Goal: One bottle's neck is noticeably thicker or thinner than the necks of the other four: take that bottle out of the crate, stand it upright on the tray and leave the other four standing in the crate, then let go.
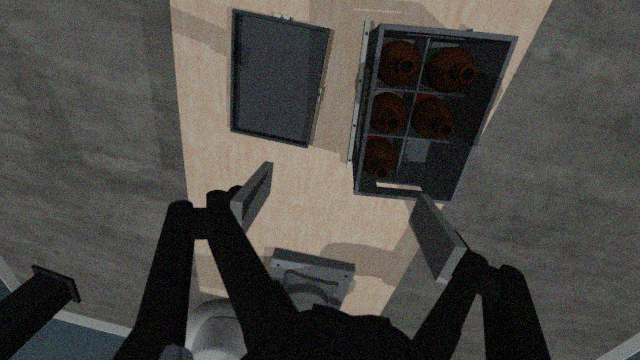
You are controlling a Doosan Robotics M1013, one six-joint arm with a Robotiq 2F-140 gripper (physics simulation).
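Where they show: gripper, fingertip midpoint: (343, 193); arm's base, link origin: (305, 291).
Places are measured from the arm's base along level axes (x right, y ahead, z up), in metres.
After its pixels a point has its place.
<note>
The dark crate (486, 117) @(x 0.072, y 0.717, z 0.133 m) is at the upper right, seen from above, with thin dividers. Five brown bottles stand in it: one at the back left (398, 62) @(x -0.086, y 0.735, z 0.117 m), one at the back right (450, 69) @(x 0.000, y 0.758, z 0.090 m), one at the middle left (388, 113) @(x -0.061, y 0.662, z 0.108 m), one at the middle right (432, 117) @(x 0.018, y 0.681, z 0.085 m) and one at the front left (378, 156) @(x -0.034, y 0.578, z 0.084 m). The front right compartment holds no bottle. The necks are dark, and I cannot tell which differs. The grey tray (280, 77) @(x -0.277, y 0.623, z -0.037 m) lies left of the crate with nothing on it. My gripper (343, 193) @(x -0.123, y 0.619, z 0.333 m) is open and empty, high above the table, nearer than crate and tray.
The light wooden table (310, 195) @(x -0.113, y 0.356, z -0.042 m) carries crate and tray. The arm's grey base plate (345, 270) @(x 0.083, y 0.154, z -0.007 m) is at the table's near end, with a pale arm part (215, 325) @(x -0.230, y 0.040, z 0.205 m) beside it. Grey floor (85, 125) lies on both sides. A dark post (37, 295) shows at the lower left.
</note>
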